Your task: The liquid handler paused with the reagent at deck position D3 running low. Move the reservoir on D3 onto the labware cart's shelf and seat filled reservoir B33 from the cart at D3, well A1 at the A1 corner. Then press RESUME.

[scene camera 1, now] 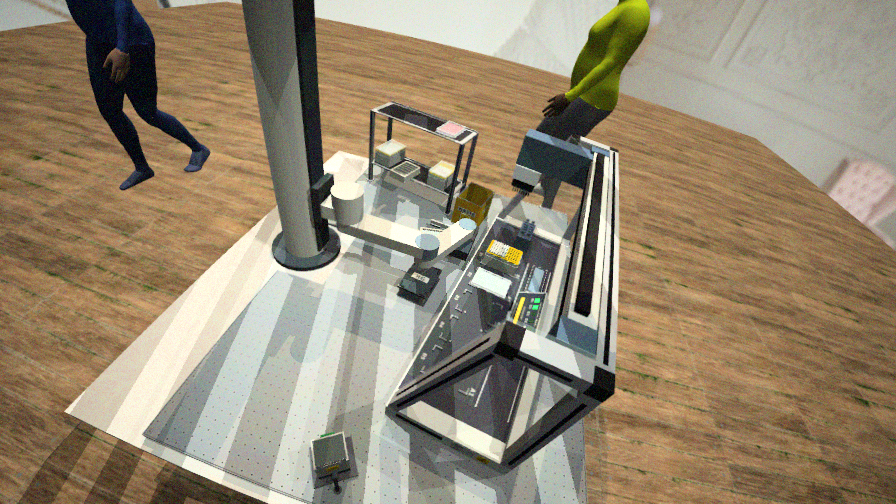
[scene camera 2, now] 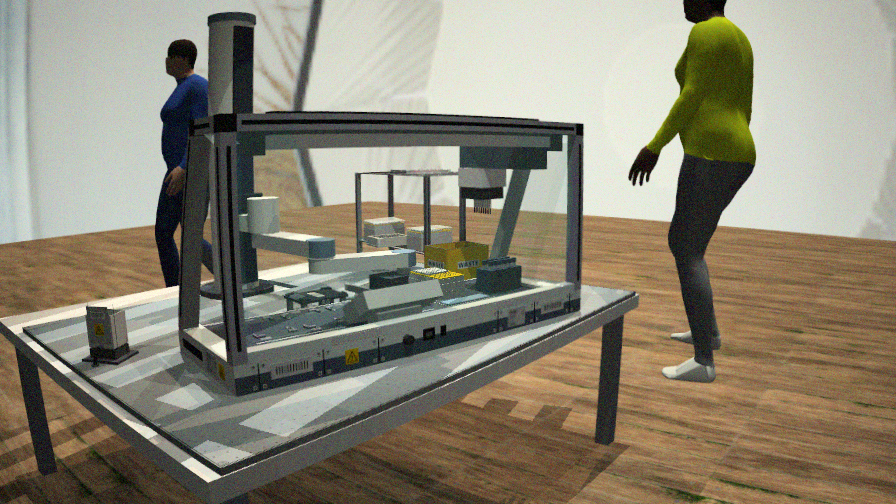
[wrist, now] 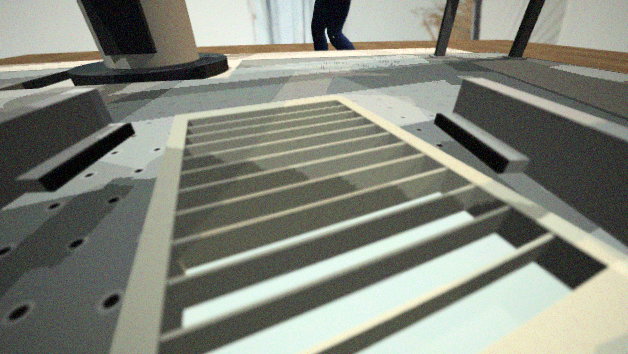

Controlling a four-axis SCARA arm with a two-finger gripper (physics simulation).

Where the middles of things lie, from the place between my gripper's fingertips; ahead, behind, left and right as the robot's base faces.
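Yellow waste bin [scene camera 1: 474,201]: 30 mm above my hand, 160 mm ahead of it, 230 mm to the left of it.
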